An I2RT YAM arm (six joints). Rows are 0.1 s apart.
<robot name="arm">
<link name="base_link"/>
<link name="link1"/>
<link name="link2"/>
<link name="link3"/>
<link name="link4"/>
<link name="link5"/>
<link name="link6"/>
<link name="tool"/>
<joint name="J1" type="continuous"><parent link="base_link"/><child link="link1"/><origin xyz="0 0 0.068" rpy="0 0 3.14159"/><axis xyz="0 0 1"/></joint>
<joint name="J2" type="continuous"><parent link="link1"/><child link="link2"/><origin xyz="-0.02 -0.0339 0.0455" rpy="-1.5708 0 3.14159"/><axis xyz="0 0 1"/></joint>
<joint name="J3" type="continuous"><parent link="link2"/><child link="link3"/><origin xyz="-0.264 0 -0.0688" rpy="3.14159 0 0"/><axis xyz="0 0 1"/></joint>
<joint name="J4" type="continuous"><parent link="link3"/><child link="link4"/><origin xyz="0.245 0.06 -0.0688" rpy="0 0 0"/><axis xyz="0 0 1"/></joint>
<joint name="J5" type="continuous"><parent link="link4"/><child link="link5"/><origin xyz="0.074 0.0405 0.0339" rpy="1.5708 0 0"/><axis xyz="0 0 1"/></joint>
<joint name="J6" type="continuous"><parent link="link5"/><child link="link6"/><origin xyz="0.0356 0 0.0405" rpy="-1.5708 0 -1.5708"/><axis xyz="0 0 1"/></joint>
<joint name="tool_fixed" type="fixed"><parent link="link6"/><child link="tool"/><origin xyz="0 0 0" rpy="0 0 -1.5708"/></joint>
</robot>
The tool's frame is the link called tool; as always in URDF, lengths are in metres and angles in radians. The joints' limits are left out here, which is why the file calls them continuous.
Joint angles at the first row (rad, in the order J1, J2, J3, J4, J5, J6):
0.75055, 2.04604, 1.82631, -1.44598, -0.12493, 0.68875
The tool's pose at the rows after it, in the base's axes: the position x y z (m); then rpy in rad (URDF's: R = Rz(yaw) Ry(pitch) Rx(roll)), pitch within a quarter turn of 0, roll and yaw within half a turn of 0:
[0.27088, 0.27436, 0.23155, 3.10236, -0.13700, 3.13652]
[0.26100, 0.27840, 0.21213, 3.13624, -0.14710, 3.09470]
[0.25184, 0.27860, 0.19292, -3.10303, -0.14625, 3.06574]
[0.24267, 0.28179, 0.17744, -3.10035, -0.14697, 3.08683]
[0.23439, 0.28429, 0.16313, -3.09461, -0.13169, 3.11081]
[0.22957, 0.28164, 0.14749, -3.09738, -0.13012, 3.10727]
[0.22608, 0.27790, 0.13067, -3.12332, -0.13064, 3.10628]
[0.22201, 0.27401, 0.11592, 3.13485, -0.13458, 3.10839]
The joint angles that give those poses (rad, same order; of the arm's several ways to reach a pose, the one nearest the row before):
0.78031, 2.04681, 1.77674, -1.37009, -0.12455, 0.78375
0.80701, 2.04679, 1.69887, -1.31588, -0.11425, 0.84897
0.82723, 2.04643, 1.62034, -1.26594, -0.09060, 0.89475
0.85126, 2.04643, 1.55736, -1.20526, -0.08984, 0.89743
0.87415, 2.04680, 1.49937, -1.14193, -0.07420, 0.89742
0.87949, 2.04678, 1.43375, -1.07251, -0.07572, 0.90658
0.87872, 2.04642, 1.36130, -0.98021, -0.09212, 0.90847
0.87873, 2.04680, 1.29646, -0.89782, -0.11044, 0.90810

